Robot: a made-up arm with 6 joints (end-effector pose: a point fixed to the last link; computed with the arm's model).
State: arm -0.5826 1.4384 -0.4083 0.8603 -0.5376 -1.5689
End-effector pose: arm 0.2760 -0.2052 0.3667 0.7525 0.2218 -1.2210
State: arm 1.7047 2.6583 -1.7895 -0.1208 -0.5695 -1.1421
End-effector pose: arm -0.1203 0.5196 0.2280 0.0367 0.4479 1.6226
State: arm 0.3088 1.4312 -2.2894 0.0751 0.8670 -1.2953
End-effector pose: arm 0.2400 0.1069 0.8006 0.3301 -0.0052 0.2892
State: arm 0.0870 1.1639 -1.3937 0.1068 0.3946 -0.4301
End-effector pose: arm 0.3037 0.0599 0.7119 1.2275 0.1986 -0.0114
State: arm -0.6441 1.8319 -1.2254 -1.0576 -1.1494 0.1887
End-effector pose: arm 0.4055 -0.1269 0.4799 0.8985 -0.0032 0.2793
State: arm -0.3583 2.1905 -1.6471 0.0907 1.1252 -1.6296
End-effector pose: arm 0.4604 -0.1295 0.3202 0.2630 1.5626 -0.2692
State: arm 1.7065 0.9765 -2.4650 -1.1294 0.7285 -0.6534
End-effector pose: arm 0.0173 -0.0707 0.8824 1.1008 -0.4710 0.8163
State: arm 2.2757 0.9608 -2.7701 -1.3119 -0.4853 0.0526
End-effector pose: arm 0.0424 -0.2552 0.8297 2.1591 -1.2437 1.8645
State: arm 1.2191 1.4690 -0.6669 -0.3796 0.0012 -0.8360
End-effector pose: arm 0.0675 0.3092 0.3825 -0.1671 0.7997 0.9439
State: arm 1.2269 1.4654 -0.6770 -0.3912 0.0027 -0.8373
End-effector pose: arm 0.0651 0.3106 0.3858 -0.1729 0.7828 0.9598
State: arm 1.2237 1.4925 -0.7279 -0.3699 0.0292 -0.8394
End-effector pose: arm 0.0712 0.3203 0.3903 -0.1578 0.7898 0.9401
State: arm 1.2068 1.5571 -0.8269 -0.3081 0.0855 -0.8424
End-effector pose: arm 0.0877 0.3392 0.3951 -0.1169 0.8293 0.8795
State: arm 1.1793 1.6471 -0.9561 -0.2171 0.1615 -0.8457
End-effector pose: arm 0.1117 0.3624 0.3981 -0.0560 0.8959 0.7942
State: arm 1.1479 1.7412 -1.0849 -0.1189 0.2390 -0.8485
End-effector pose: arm 0.1373 0.3833 0.3976 0.0109 0.9742 0.7081
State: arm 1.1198 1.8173 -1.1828 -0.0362 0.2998 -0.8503
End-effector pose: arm 0.1586 0.3976 0.3942 0.0682 1.0444 0.6394
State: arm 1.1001 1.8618 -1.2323 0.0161 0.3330 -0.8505
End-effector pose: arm 0.1720 0.4039 0.3897 0.1049 1.0920 0.5948
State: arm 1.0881 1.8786 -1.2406 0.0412 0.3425 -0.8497
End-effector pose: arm 0.1785 0.4043 0.3852 0.1221 1.1178 0.5688
